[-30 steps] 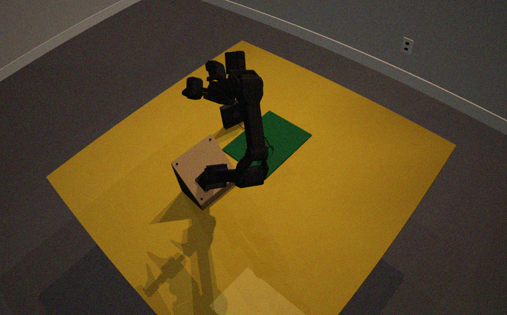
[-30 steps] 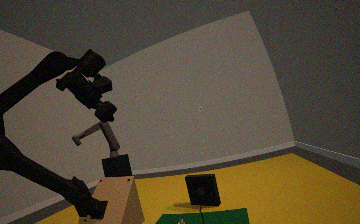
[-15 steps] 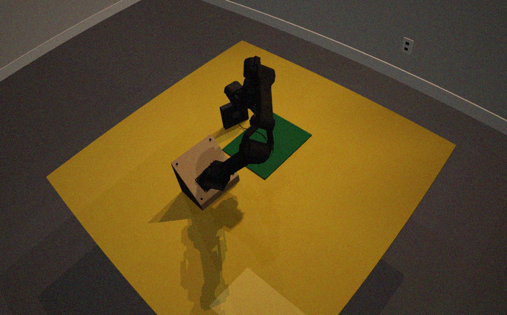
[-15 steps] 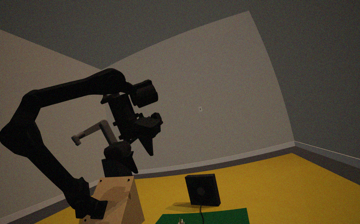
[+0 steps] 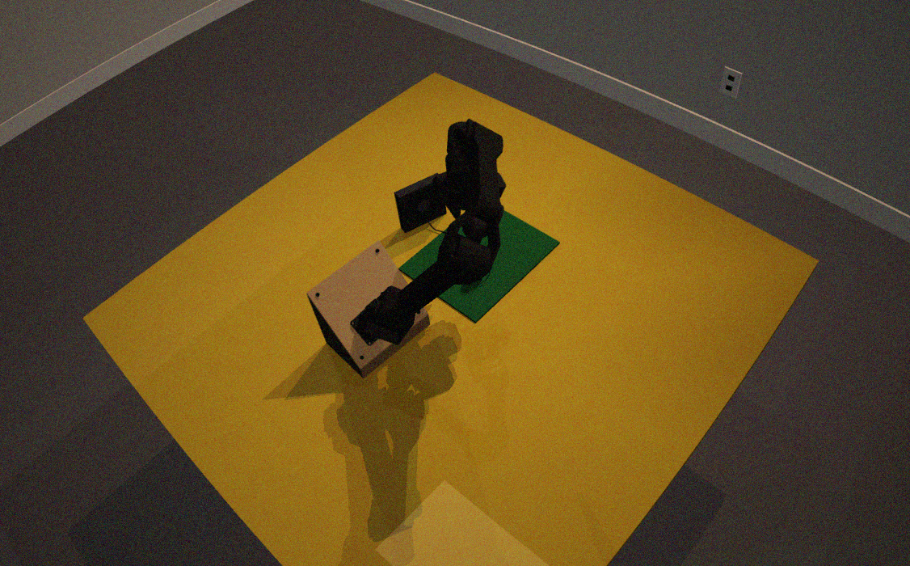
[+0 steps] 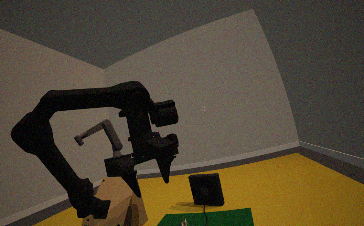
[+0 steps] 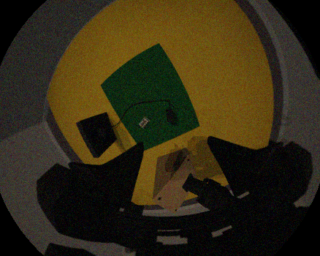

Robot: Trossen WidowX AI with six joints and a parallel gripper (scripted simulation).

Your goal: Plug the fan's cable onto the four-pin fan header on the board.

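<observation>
Now: the dark plug 140 mm below my gripper tip and 10 mm ahead of it. The rest, counted from my gripper tip: black fan 210 mm to the left, 110 mm below, 70 mm ahead; then green board 180 mm below, 70 mm ahead, 40 mm to the left.
</observation>
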